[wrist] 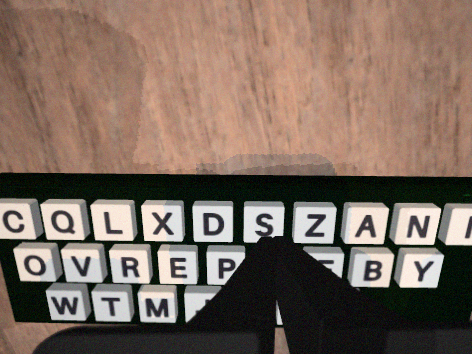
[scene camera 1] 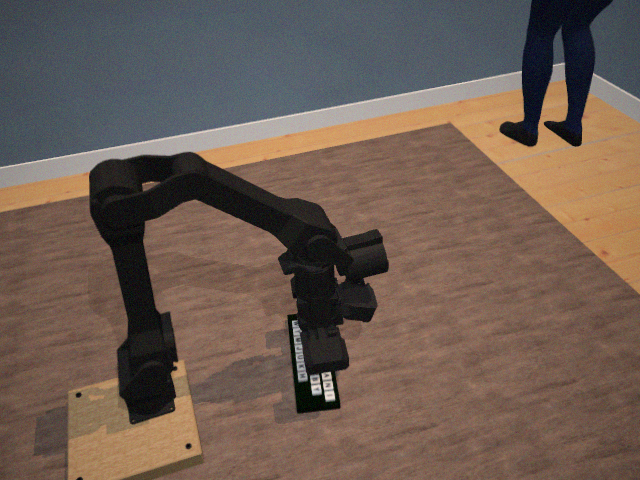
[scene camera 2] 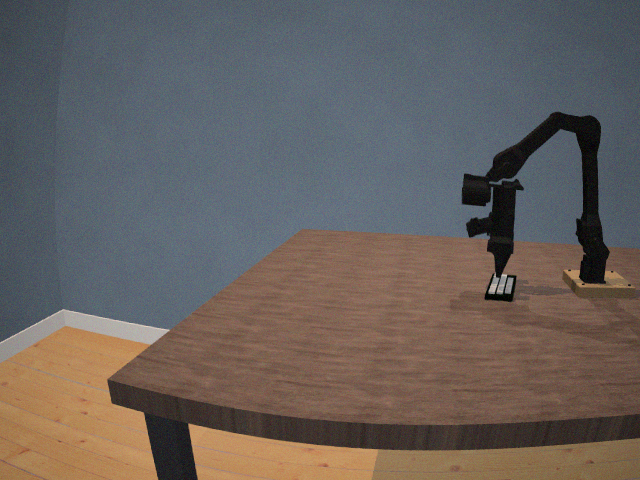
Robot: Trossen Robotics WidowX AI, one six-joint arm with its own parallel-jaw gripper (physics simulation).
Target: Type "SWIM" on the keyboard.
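Places are measured from the arm's base along level axes (x ahead, y left, z up), in millimetres.
Where they show: gripper, between the fingertips: (wrist: 272,248) (scene camera 2: 497,277); arm's base, origin of its link: (scene camera 1: 150,400) (scene camera 2: 592,280).
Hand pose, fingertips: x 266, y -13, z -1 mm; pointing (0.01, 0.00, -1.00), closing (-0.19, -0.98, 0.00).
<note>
Things, the pixels of their top centre, and the offset from my fingertips. Level surfaces: height alone.
- dark green keyboard, centre of its top: (wrist: 237,268) (scene camera 1: 311,353) (scene camera 2: 502,282) dx -10, dy +15, dz -7 mm
- S key, centre of its top: (wrist: 263,225) dx +6, dy +1, dz -7 mm
- W key, centre of its top: (wrist: 65,306) dx -12, dy +87, dz -7 mm
- M key, centre of its top: (wrist: 156,307) dx -21, dy +51, dz -7 mm
- I key, centre of its top: (wrist: 469,227) (scene camera 1: 329,395) dx -11, dy -71, dz -7 mm
- brown table, height of its surface: dz -25 mm
The dark green keyboard (scene camera 1: 316,405) (scene camera 2: 499,298) (wrist: 150,186) lies flat with three rows of white letter keys. In the wrist view, the S key (wrist: 263,220) is in the top row between D and Z. The W key (wrist: 67,305) and M key (wrist: 157,305) are in the bottom row. The I key (scene camera 1: 329,395) (wrist: 459,225) is at the end of the top row, cut off by the wrist view's right edge. My gripper (scene camera 2: 498,275) (wrist: 272,248) is shut and empty, pointing down. Its tips overlap the lower edge of S; contact cannot be told. They are hidden in scene camera 1.
The keyboard lies on the brown table (scene camera 1: 439,335) (scene camera 2: 310,351), beside the arm's wooden base board (scene camera 1: 139,449) (scene camera 2: 604,290). A person's legs (scene camera 1: 537,77) show beyond the table at the upper right in scene camera 1. My fingers hide some middle and bottom row keys.
</note>
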